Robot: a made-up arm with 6 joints.
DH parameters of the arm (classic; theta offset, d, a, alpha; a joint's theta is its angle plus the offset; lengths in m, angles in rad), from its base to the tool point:
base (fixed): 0 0.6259 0.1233 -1.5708
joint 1: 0 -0.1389 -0.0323 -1.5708
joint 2: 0 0.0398 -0.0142 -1.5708
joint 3: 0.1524 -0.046 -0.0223 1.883
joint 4: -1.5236 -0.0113 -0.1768 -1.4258
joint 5: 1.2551 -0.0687 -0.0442 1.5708
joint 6: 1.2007 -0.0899 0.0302 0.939
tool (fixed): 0.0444 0.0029 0 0
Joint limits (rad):
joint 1: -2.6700..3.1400
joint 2: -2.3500..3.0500
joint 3: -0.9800..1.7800
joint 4: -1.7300..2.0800
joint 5: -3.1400..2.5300
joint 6: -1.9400..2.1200
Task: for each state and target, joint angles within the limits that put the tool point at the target. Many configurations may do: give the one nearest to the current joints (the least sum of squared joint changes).
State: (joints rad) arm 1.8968 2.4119 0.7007 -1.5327 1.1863 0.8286
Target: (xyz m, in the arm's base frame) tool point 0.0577 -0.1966 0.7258
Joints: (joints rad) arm 1.5143 2.3409 0.5554 -1.3554 2.0062 0.9913
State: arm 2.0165 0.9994 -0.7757 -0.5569 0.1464 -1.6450
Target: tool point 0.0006 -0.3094 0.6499
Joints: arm 2.3599 0.3114 -0.6762 -1.1964 -0.5600 -1.3346
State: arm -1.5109 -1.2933 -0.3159 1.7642 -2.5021 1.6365
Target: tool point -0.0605 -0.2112 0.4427
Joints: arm -1.3899 -1.0617 -0.3019 2.0078 -1.8990 1.7618
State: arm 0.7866 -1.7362 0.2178 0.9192 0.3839 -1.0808
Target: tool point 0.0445 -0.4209 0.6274
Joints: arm 0.9946 -1.2888 -0.2889 0.7583 0.6693 -0.9639
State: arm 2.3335 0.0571 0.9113 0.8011 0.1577 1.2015
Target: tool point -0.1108 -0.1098 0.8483
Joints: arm 2.1981 0.1059 1.1394 1.1180 0.5986 1.2365
